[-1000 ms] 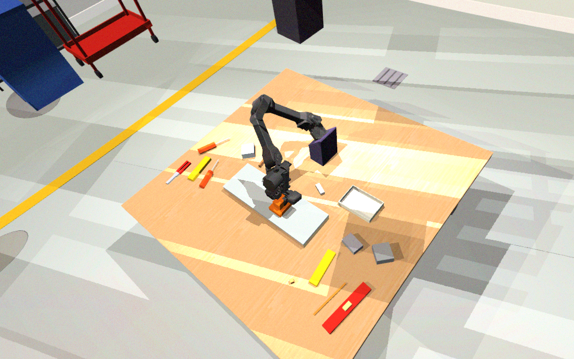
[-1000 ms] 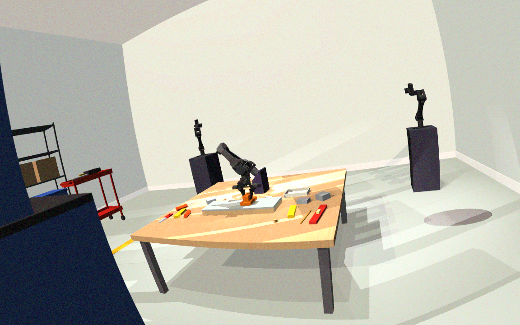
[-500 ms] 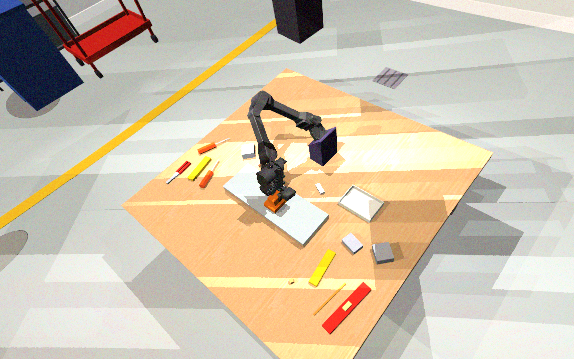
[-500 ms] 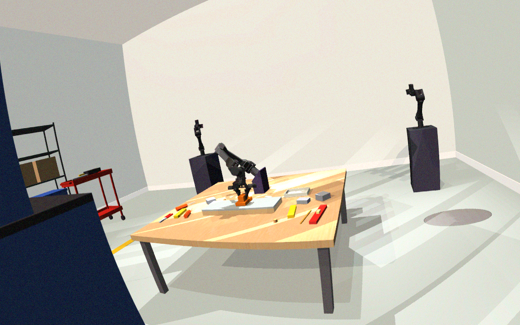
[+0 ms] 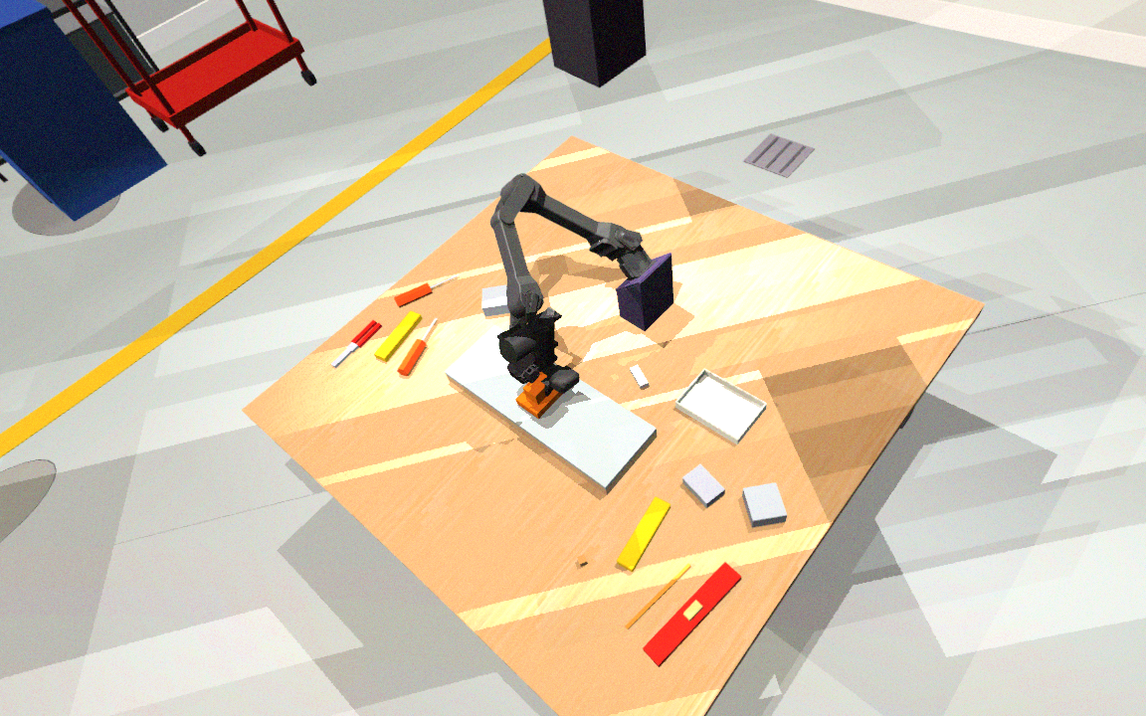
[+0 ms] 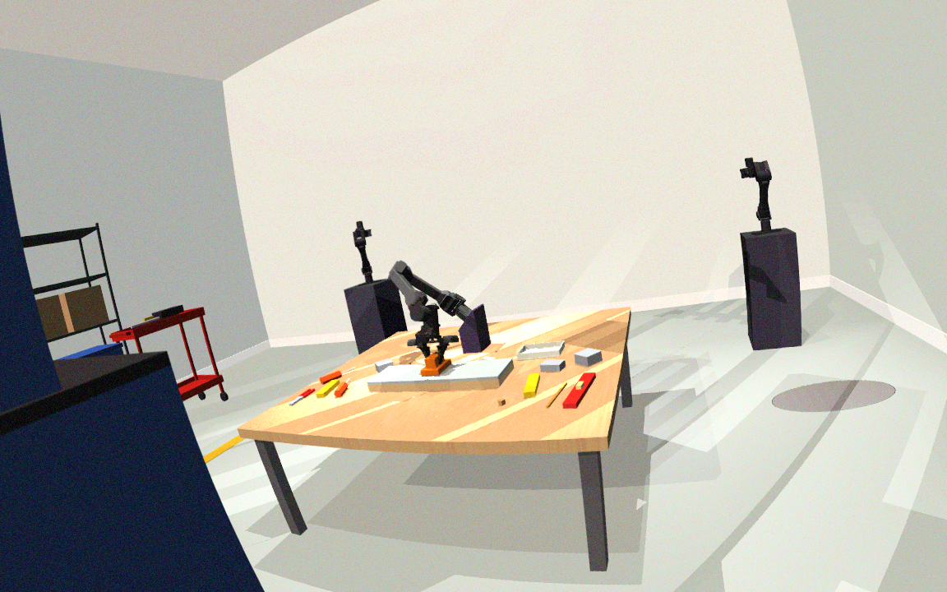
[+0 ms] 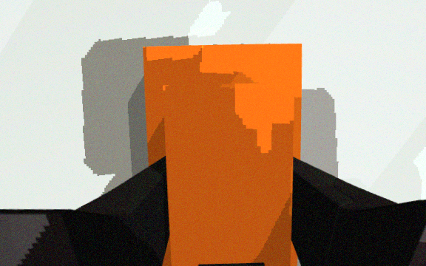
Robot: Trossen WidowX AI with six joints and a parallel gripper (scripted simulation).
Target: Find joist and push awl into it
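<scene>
Now: the white tray 27 cm behind my gripper tip, 31 cm to the left of it and 5 cm below it. Round my gripper tip: orange stud finder 2 cm behind, 2 cm above; then thin stick 15 cm ahead, 50 cm to the left, 6 cm below; then awl 17 cm behind, 25 cm to the right, 6 cm below.
</scene>
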